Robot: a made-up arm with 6 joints.
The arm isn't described. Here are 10 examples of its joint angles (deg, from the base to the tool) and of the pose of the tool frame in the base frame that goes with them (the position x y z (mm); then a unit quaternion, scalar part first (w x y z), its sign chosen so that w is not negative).
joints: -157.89 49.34 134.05 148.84 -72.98 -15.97
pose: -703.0 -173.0 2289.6 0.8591 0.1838 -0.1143 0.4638
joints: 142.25 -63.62 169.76 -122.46 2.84 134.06
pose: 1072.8 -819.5 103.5 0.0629 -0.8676 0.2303 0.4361
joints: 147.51 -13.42 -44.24 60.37 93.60 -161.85
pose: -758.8 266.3 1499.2 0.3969 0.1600 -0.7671 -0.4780
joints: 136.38 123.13 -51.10 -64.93 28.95 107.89
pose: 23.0 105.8 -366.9 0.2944 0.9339 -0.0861 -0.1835
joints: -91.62 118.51 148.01 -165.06 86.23 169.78
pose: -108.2 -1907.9 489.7 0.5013 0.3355 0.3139 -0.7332
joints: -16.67 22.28 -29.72 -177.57 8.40 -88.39
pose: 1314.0 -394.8 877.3 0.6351 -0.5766 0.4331 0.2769
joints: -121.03 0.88 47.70 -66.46 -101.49 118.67
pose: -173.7 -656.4 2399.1 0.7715 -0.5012 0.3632 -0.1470
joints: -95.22 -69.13 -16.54 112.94 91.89 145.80
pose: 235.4 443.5 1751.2 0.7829 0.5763 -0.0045 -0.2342
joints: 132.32 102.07 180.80 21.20 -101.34 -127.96
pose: -889.1 1087.5 1176.4 0.4031 0.4240 0.7597 0.2841
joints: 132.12 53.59 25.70 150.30 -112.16 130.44
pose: -1219.7 1493.2 1209.3 0.2007 0.7846 0.0674 0.5828
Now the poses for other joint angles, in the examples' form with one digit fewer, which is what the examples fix.
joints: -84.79 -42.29 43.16 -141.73 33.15 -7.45
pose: -128 620 2478 0.375 0.462 -0.766 0.245
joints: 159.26 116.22 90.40 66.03 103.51 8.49
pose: -1955 540 -11 0.331 -0.501 0.377 -0.705
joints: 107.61 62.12 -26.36 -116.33 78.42 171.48
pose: -207 1266 201 0.093 -0.987 0.082 0.100
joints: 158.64 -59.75 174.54 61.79 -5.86 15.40
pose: 1219 -456 166 0.477 0.760 0.164 -0.410
